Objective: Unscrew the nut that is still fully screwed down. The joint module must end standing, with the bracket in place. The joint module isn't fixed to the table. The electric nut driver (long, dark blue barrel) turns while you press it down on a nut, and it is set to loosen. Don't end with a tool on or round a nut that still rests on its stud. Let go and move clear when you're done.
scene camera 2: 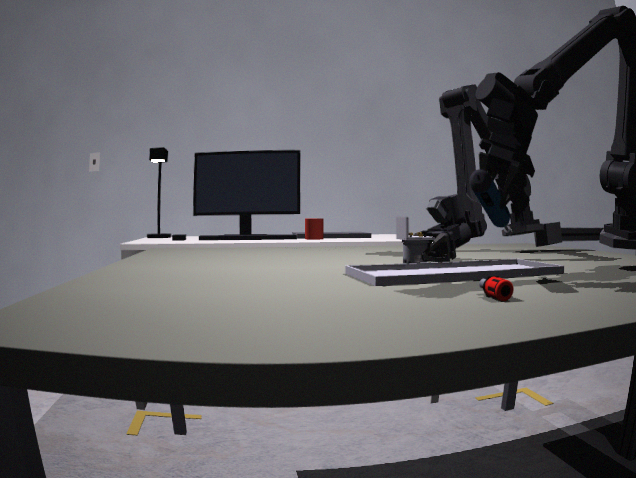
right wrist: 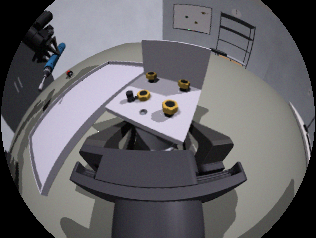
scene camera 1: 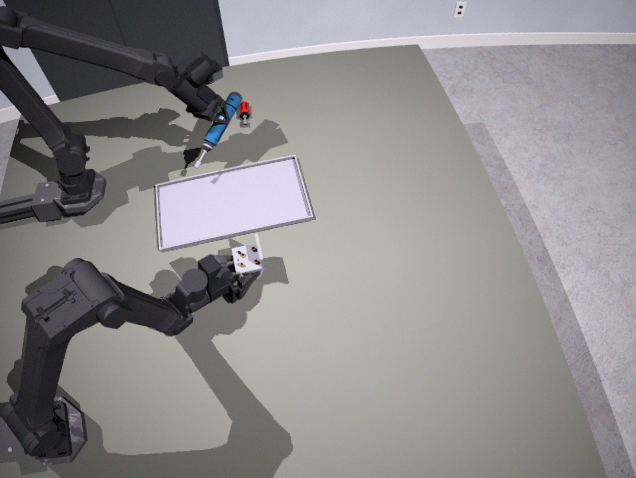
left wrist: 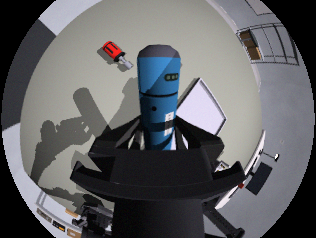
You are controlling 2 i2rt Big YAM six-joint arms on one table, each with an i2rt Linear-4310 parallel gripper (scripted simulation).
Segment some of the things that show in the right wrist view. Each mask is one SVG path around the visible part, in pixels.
My right gripper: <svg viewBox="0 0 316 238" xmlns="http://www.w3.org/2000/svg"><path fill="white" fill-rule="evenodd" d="M86 138L79 154L93 170L86 169L78 161L69 180L91 194L115 203L111 238L205 238L202 203L226 194L247 180L241 162L237 162L231 169L224 170L225 167L222 161L234 146L231 138L193 120L188 130L189 133L187 132L184 140L183 150L134 150L136 130L133 124L125 120ZM189 134L191 134L198 142L197 152L193 147ZM128 134L123 148L119 149L119 142L126 134Z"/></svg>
A bracket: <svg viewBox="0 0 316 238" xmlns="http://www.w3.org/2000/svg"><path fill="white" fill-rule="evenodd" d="M141 40L144 75L119 93L105 108L107 112L139 128L182 146L199 100L211 49L177 41ZM167 99L175 100L178 104L178 111L173 114L173 117L166 117L165 113L163 113L162 102ZM137 93L140 90L148 90L150 98L148 101L139 101ZM129 90L133 91L135 100L131 103L128 102L126 92ZM180 79L190 82L190 87L186 89L186 92L180 91L178 86ZM146 73L155 72L157 74L157 78L154 79L153 83L149 83L149 80L146 78Z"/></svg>
